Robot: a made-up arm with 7 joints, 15 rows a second.
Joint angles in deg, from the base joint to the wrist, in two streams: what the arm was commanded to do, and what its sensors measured. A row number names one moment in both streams.
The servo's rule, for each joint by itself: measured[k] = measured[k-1] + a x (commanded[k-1-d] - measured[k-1]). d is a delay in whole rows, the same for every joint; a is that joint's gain. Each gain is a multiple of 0.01, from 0.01 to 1. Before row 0 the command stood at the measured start. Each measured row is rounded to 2 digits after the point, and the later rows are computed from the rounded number. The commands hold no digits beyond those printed.
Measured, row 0:
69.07 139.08 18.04 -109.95 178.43 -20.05 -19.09
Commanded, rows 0 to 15:
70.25 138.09 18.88 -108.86 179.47 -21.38 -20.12
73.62 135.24 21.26 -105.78 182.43 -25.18 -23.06
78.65 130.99 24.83 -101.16 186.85 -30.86 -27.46
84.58 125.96 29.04 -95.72 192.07 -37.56 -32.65
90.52 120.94 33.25 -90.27 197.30 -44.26 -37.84
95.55 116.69 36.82 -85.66 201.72 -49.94 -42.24
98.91 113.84 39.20 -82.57 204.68 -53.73 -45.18
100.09 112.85 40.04 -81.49 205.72 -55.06 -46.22
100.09 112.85 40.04 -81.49 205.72 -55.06 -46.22
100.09 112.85 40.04 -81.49 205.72 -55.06 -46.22
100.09 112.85 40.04 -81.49 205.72 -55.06 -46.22
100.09 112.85 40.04 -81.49 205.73 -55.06 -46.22
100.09 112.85 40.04 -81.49 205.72 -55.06 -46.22
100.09 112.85 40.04 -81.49 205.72 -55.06 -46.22
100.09 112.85 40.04 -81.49 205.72 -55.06 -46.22
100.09 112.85 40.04 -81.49 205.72 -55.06 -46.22
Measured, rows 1 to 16:
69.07 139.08 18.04 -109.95 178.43 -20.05 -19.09
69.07 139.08 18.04 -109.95 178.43 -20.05 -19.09
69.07 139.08 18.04 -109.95 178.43 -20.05 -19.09
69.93 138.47 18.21 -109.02 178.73 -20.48 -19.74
72.62 136.47 18.82 -106.27 179.80 -21.98 -21.83
77.02 133.07 20.02 -101.93 181.84 -24.82 -25.38
82.54 128.66 21.82 -96.65 184.81 -28.90 -29.96
88.37 123.87 24.11 -91.23 188.43 -33.82 -34.92
93.61 119.42 26.65 -86.50 192.28 -38.98 -39.53
97.48 115.96 29.16 -83.16 195.88 -43.70 -43.09
99.39 114.03 31.34 -81.74 198.73 -47.34 -45.06
99.90 113.30 33.08 -81.53 200.76 -49.81 -45.79
100.04 113.02 34.47 -81.50 202.20 -51.49 -46.06
100.08 112.91 35.58 -81.49 203.22 -52.63 -46.16
100.09 112.87 36.47 -81.49 203.95 -53.41 -46.20
100.09 112.86 37.18 -81.49 204.46 -53.94 -46.21
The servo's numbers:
d 3
a 0.73 0.62 0.20 0.85 0.29 0.32 0.63

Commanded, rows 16 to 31:
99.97 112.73 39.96 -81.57 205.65 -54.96 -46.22
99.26 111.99 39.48 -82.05 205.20 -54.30 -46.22
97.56 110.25 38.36 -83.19 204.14 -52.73 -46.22
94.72 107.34 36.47 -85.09 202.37 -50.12 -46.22
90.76 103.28 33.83 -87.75 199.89 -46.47 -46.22
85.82 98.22 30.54 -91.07 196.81 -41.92 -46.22
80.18 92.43 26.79 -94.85 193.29 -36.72 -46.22
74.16 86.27 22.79 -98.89 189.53 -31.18 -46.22
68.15 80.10 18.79 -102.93 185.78 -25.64 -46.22
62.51 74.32 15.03 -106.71 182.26 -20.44 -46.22
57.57 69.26 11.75 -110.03 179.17 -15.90 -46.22
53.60 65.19 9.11 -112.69 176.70 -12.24 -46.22
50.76 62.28 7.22 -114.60 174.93 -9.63 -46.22
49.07 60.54 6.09 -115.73 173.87 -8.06 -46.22
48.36 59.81 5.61 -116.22 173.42 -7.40 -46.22
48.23 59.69 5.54 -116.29 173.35 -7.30 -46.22
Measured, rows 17 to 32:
100.09 112.85 37.75 -81.49 204.83 -54.30 -46.22
100.09 112.85 38.21 -81.49 205.09 -54.54 -46.22
100.09 112.85 38.58 -81.49 205.27 -54.71 -46.22
100.00 112.78 38.86 -81.56 205.38 -54.79 -46.22
99.46 112.29 38.98 -81.98 205.33 -54.63 -46.22
98.07 111.03 38.86 -83.01 204.98 -54.02 -46.22
95.62 108.74 38.38 -84.78 204.22 -52.77 -46.22
92.07 105.35 37.47 -87.30 202.96 -50.75 -46.22
87.51 100.93 36.08 -90.50 201.18 -47.92 -46.22
82.16 95.66 34.22 -94.20 198.89 -44.34 -46.22
76.32 89.84 31.93 -98.19 196.18 -40.13 -46.22
70.36 83.80 29.30 -102.22 193.16 -35.49 -46.22
64.63 77.92 26.45 -106.04 190.00 -30.67 -46.22
59.48 72.55 23.51 -109.43 186.86 -25.94 -46.22
55.19 67.99 20.63 -112.20 183.91 -21.56 -46.22
51.96 64.45 17.95 -114.24 181.31 -17.74 -46.22

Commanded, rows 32 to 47:
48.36 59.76 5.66 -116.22 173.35 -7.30 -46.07
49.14 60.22 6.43 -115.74 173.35 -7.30 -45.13
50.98 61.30 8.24 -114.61 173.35 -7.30 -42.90
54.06 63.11 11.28 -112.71 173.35 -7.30 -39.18
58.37 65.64 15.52 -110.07 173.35 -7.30 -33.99
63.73 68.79 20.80 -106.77 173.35 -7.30 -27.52
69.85 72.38 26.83 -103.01 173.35 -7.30 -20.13
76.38 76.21 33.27 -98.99 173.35 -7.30 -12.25
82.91 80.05 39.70 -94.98 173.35 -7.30 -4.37
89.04 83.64 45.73 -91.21 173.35 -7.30 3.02
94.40 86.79 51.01 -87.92 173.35 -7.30 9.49
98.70 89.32 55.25 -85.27 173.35 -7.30 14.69
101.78 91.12 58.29 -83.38 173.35 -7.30 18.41
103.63 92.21 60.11 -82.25 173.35 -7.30 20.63
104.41 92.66 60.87 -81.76 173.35 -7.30 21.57
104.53 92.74 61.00 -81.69 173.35 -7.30 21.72
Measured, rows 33 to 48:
49.85 62.03 15.58 -115.51 179.15 -14.64 -46.22
48.76 60.65 13.59 -116.11 177.49 -12.32 -46.22
48.37 60.05 11.98 -116.26 176.29 -10.71 -46.22
48.36 59.87 10.72 -116.23 175.44 -9.62 -46.13
48.93 60.09 9.86 -115.81 174.83 -8.88 -45.50
50.43 60.84 9.54 -114.79 174.40 -8.37 -43.86
53.08 62.25 9.89 -113.02 174.10 -8.03 -40.91
56.94 64.35 11.02 -110.51 173.88 -7.80 -36.55
61.90 67.10 12.98 -107.33 173.73 -7.64 -30.86
67.70 70.37 15.75 -103.66 173.62 -7.53 -24.10
74.04 73.99 19.25 -99.69 173.54 -7.46 -16.63
80.52 77.75 23.34 -95.69 173.48 -7.41 -8.91
86.74 81.40 27.82 -91.88 173.44 -7.37 -1.39
92.33 84.74 32.46 -88.51 173.41 -7.35 5.46
96.98 87.58 37.02 -85.76 173.39 -7.33 11.27
100.48 89.77 41.27 -83.74 173.38 -7.32 15.77

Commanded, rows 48 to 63:
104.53 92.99 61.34 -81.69 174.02 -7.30 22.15
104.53 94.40 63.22 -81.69 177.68 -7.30 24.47
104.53 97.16 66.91 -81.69 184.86 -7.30 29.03
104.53 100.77 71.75 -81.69 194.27 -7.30 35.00
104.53 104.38 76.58 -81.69 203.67 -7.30 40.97
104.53 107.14 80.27 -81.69 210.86 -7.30 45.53
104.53 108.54 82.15 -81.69 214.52 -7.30 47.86
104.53 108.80 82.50 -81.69 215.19 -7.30 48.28
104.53 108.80 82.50 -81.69 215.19 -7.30 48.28
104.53 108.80 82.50 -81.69 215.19 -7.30 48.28
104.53 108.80 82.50 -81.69 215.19 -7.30 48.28
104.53 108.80 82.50 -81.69 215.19 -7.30 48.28
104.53 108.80 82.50 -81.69 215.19 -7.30 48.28
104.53 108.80 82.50 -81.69 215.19 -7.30 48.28
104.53 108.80 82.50 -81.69 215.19 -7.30 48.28
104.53 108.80 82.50 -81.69 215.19 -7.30 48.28
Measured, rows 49 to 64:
102.78 91.28 45.04 -82.47 173.37 -7.31 18.83
103.97 92.14 48.21 -81.87 173.36 -7.31 20.56
104.38 92.51 50.77 -81.72 173.36 -7.31 21.29
104.49 92.81 52.88 -81.69 173.55 -7.31 21.83
104.52 93.80 54.95 -81.69 174.75 -7.31 23.49
104.53 95.88 57.34 -81.69 177.68 -7.31 26.98
104.53 98.91 60.22 -81.69 182.49 -7.31 32.03
104.53 102.30 63.49 -81.69 188.63 -7.31 37.66
104.53 105.30 66.85 -81.69 195.08 -7.31 42.62
104.53 107.31 69.91 -81.69 200.72 -7.31 45.92
104.53 108.23 72.43 -81.69 204.92 -7.31 47.41
104.53 108.58 74.44 -81.69 207.90 -7.31 47.96
104.53 108.72 76.05 -81.69 210.01 -7.31 48.16
104.53 108.77 77.34 -81.69 211.51 -7.31 48.24
104.53 108.79 78.37 -81.69 212.58 -7.31 48.27
104.53 108.80 79.20 -81.69 213.34 -7.31 48.28

